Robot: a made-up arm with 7 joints.
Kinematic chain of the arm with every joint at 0, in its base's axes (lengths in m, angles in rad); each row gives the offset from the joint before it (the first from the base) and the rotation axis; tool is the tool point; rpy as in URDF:
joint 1: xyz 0 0 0.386 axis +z
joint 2: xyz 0 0 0 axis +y
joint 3: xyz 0 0 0.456 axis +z
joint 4: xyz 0.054 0 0 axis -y
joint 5: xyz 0.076 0 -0.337 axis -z
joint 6: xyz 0 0 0 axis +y
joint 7: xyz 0.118 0 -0.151 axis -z
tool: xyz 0 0 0 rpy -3.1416 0 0
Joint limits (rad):
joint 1: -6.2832..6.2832
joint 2: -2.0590..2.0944
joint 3: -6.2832..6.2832
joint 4: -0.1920..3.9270
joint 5: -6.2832..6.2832
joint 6: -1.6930..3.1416
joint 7: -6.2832..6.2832
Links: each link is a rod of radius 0.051 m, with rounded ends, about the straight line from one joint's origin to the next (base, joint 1, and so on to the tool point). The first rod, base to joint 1, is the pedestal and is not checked.
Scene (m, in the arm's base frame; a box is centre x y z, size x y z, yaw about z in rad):
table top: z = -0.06
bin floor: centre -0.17 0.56 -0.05 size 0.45 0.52 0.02 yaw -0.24
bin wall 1: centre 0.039 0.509 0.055 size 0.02 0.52 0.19 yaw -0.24
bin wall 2: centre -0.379 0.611 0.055 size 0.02 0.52 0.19 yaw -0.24
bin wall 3: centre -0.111 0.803 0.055 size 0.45 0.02 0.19 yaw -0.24
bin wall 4: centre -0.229 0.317 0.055 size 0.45 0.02 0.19 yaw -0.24
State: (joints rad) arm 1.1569 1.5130 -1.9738 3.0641 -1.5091 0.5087 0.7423
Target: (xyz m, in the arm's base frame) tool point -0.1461 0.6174 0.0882
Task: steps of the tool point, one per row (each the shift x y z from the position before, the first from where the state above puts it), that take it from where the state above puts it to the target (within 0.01 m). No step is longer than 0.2 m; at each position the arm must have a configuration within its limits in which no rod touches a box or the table.
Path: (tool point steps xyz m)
1: -0.1798 0.0432 -0.0248
2: -0.1830 -0.0104 -0.0277
3: -0.1655 -0.0626 -0.0255
4: -0.1302 -0.1038 -0.0179
5: 0.0536 -0.0578 -0.1411
6: 0.0371 -0.0832 -0.0975

